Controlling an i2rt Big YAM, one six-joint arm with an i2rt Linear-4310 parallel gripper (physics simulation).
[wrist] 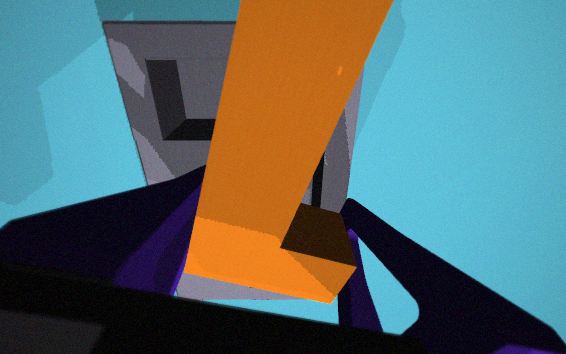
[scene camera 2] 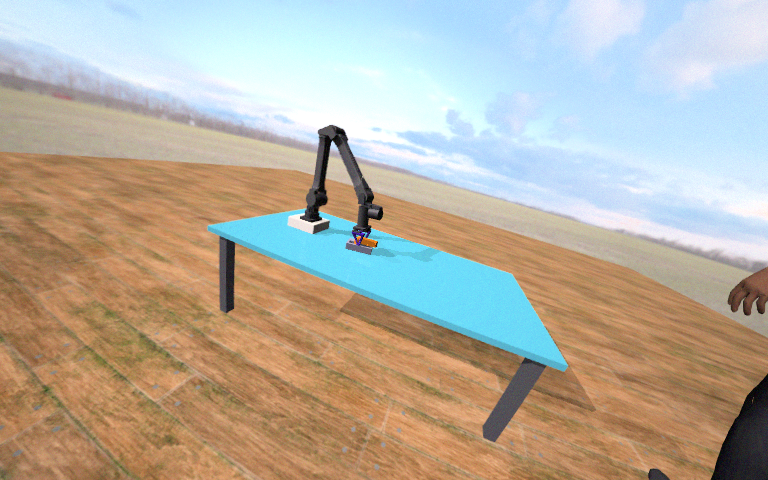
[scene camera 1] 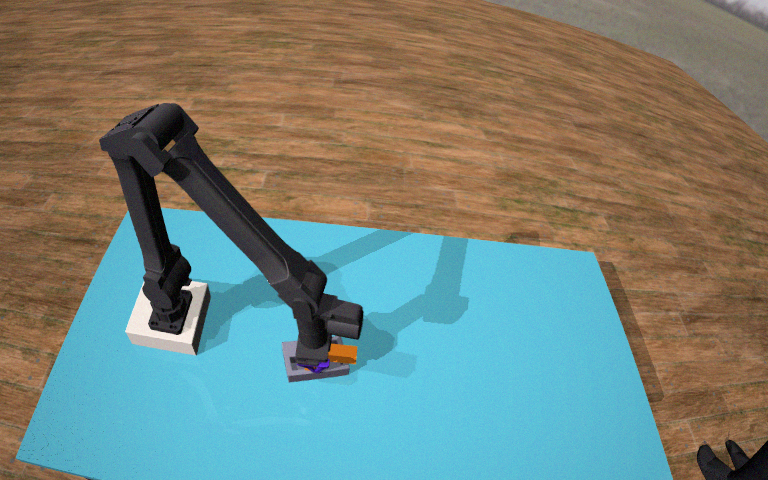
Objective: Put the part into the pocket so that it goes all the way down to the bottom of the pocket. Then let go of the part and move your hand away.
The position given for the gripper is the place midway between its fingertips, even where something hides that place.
The gripper [scene camera 1: 317, 360] carries an orange L-shaped block [wrist: 288, 78]; nothing else touches it. Also in view: a grey pocket block [scene camera 1: 295, 373].
The gripper shows as well in the wrist view [wrist: 280, 192]. The grey pocket block is seen too in the wrist view [wrist: 171, 73].
